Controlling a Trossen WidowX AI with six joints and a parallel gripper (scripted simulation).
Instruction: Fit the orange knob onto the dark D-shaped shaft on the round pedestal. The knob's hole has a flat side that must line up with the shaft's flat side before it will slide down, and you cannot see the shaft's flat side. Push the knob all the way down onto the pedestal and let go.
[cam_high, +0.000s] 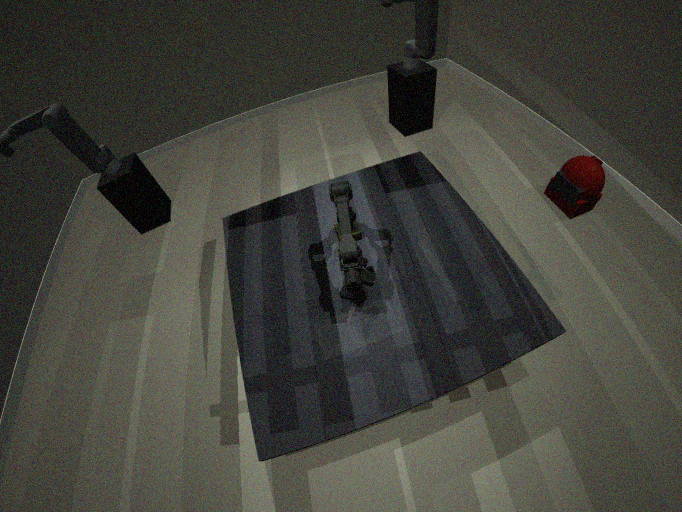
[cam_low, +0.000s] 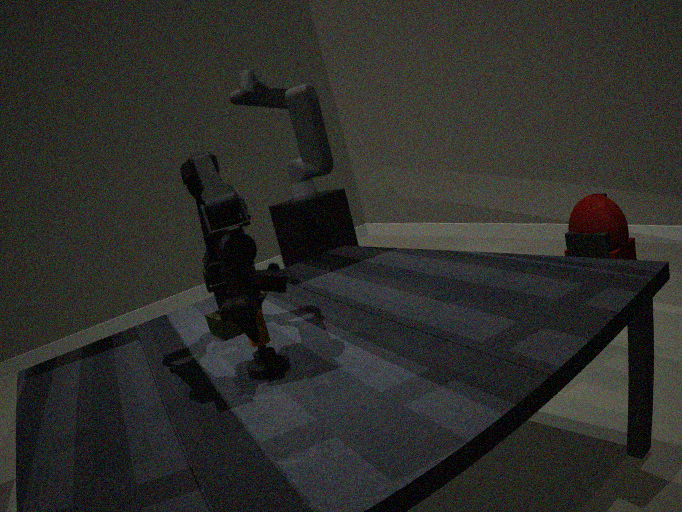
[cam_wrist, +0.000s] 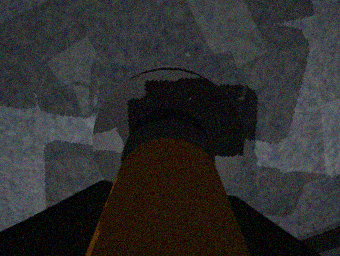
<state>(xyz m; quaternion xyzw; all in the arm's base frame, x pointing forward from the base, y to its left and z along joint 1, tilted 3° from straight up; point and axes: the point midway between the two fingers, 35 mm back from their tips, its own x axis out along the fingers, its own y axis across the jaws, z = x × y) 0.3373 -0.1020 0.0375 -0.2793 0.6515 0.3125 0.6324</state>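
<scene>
My gripper tip is 2 cm below the orange knob. From my gripper tip the other things lie so: pedestal (4 cm below).
</scene>
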